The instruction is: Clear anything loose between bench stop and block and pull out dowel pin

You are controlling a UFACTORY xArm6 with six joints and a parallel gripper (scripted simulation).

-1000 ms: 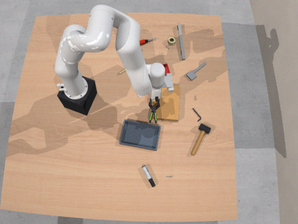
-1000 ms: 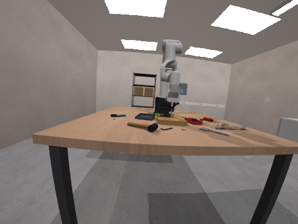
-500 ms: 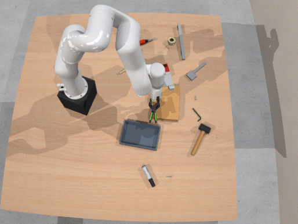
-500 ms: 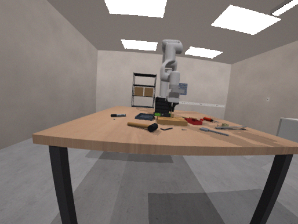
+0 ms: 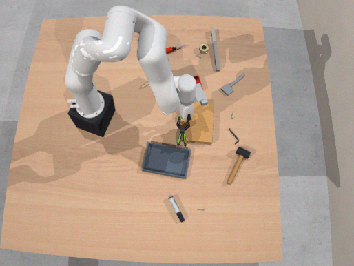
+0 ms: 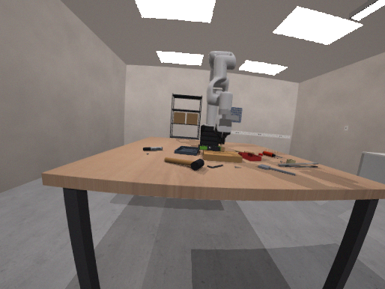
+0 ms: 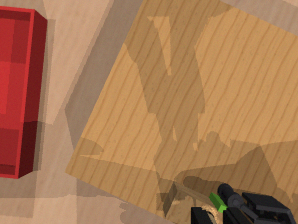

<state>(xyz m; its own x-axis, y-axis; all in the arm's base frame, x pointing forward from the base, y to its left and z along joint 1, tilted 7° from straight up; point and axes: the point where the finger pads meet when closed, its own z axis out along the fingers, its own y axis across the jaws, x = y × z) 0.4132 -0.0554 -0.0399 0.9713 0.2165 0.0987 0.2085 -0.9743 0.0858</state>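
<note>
The dowel pin lies 20 mm below my hand. Round my hand: small wooden block: 50 mm below; red tray: 170 mm to the left, 90 mm below, 40 mm ahead; dark grey tray: 180 mm to the right, 110 mm behind, 90 mm below.
</note>
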